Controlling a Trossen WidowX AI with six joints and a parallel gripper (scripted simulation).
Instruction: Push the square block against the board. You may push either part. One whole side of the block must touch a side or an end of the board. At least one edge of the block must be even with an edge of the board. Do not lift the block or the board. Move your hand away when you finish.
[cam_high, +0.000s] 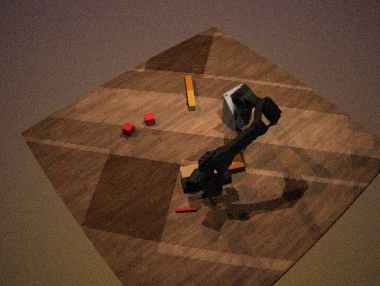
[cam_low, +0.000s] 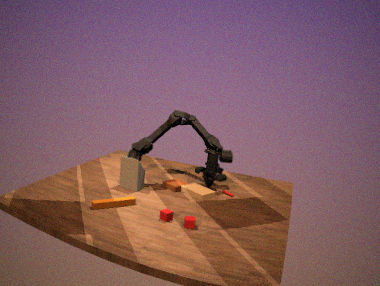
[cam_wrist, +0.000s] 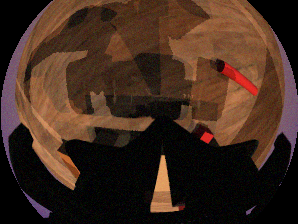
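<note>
Right now the tan block is 7 cm to the right of my gripper tip and 4 cm behind it. Also, from my gripper tip: thin red stick: 11 cm ahead, 1 cm below; long orange bar: 47 cm to the right, 33 cm behind; orange-brown square block: 17 cm behind, 5 cm to the right.
</note>
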